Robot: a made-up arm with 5 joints. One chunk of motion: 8 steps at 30 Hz.
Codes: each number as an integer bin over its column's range. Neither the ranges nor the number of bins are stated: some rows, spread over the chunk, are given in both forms.
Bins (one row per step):
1: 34 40 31 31 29
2: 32 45 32 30 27
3: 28 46 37 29 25
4: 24 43 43 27 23
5: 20 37 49 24 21
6: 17 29 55 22 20
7: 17 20 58 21 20
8: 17 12 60 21 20
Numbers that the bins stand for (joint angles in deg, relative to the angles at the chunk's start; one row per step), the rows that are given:
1: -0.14 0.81 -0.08 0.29 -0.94
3: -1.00 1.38 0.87 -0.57 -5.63
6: -2.57 -0.24 3.73 -3.57 -11.51
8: -2.57 -1.86 4.52 -4.00 -11.51
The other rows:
2: -0.43 1.29 0.08 -0.14 -3.29
4: -1.57 1.10 1.83 -1.43 -7.98
5: -2.14 0.52 2.78 -2.71 -10.33
7: -2.57 -1.10 4.21 -4.00 -11.51

